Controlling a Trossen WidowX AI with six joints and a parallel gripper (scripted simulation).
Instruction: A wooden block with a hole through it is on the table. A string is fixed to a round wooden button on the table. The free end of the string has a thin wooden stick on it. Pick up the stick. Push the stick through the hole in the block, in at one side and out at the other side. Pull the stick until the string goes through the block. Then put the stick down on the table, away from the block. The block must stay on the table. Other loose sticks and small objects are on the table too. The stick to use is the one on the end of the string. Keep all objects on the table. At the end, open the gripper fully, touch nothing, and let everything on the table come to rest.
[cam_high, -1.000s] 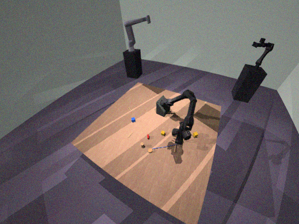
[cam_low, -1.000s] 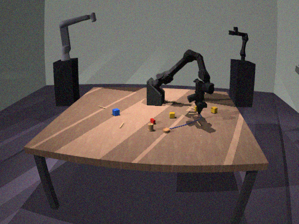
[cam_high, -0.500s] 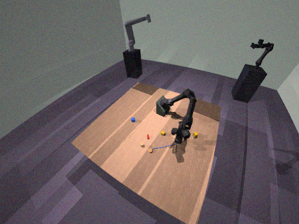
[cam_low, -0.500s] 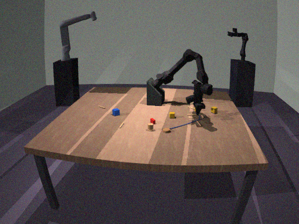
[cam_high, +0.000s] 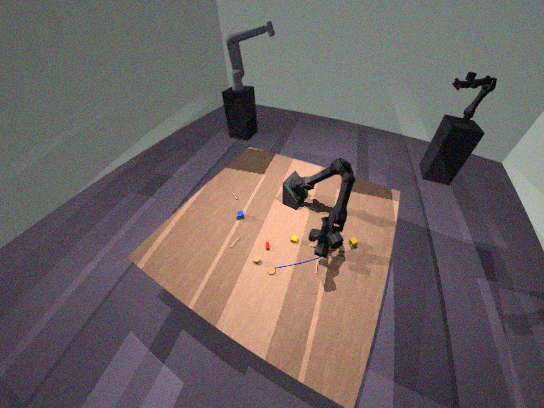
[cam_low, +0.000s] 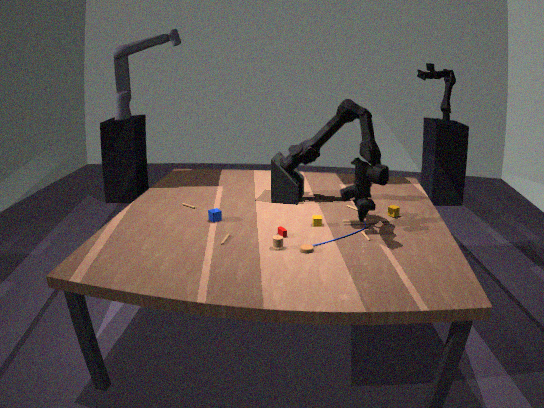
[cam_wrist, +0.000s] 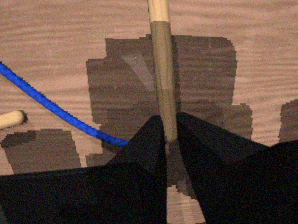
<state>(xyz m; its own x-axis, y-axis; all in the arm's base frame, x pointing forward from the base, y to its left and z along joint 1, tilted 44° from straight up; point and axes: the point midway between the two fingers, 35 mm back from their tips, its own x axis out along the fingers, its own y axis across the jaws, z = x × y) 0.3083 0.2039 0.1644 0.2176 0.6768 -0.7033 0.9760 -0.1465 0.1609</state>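
Now: gripper tip 28 cm to the left of the red piece and 9 cm short of it. The rest, counted from my gripper tip: blue cube: 52 cm to the right, 5 cm behind; then wooden cylinder: 30 cm to the right, 19 cm ahead; then round wooden button: 21 cm to the right, 21 cm ahead, 1 cm below.
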